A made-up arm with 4 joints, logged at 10 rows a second.
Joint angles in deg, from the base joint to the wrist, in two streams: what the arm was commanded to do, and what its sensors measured. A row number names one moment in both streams.
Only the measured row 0 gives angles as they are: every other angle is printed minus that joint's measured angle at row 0.
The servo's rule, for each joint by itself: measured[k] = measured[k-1] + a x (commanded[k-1-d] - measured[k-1]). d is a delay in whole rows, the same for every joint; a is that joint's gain. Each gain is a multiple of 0.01, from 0.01 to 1. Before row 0 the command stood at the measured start. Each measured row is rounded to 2 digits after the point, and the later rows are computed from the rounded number. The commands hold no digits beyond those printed.
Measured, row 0:
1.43 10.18 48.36 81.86
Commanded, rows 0 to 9:
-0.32 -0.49 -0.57 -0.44
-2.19 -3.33 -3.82 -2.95
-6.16 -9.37 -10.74 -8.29
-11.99 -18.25 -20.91 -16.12
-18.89 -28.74 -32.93 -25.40
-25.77 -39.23 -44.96 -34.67
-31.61 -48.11 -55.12 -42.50
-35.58 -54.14 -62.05 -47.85
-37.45 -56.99 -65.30 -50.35
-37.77 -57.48 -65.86 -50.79
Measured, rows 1 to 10:
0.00 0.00 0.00 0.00
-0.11 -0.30 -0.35 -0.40
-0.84 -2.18 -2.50 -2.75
-2.70 -6.64 -7.61 -7.85
-5.95 -13.84 -15.86 -15.46
-10.48 -23.08 -26.44 -24.60
-15.83 -33.09 -37.92 -33.86
-21.35 -42.40 -48.58 -41.81
-26.33 -49.68 -56.93 -47.37
-30.22 -54.21 -62.12 -50.11
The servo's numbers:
d 1
a 0.35 0.62 0.62 0.92

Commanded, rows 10 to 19:
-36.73 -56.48 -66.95 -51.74
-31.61 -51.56 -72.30 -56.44
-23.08 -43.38 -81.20 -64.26
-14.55 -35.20 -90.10 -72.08
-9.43 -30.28 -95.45 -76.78
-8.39 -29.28 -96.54 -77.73
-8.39 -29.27 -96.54 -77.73
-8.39 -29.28 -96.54 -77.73
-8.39 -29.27 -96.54 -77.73
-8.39 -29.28 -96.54 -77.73
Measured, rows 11 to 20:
-32.86 -56.24 -64.44 -50.74
-34.21 -56.39 -66.00 -51.66
-33.30 -53.40 -69.91 -56.06
-29.72 -47.19 -76.91 -63.60
-24.41 -39.76 -85.09 -71.40
-19.17 -33.88 -91.51 -76.35
-15.40 -31.03 -94.63 -77.62
-12.95 -29.94 -95.81 -77.72
-11.35 -29.53 -96.26 -77.73
-10.31 -29.37 -96.43 -77.73

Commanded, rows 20 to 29:
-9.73 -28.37 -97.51 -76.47
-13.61 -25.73 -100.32 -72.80
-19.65 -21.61 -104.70 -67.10
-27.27 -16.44 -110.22 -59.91
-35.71 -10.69 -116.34 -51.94
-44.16 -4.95 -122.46 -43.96
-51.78 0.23 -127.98 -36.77
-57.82 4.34 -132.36 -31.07
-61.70 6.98 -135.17 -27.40
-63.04 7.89 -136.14 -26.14
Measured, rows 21 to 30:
-9.64 -29.31 -96.50 -77.73
-9.67 -28.73 -97.13 -76.57
-11.05 -26.87 -99.11 -73.10
-14.06 -23.61 -102.58 -67.58
-18.68 -19.16 -107.32 -60.52
-24.64 -13.91 -112.91 -52.63
-31.47 -8.35 -118.83 -44.65
-38.58 -3.03 -124.50 -37.40
-45.31 1.54 -129.37 -31.58
-51.05 4.91 -132.97 -27.73

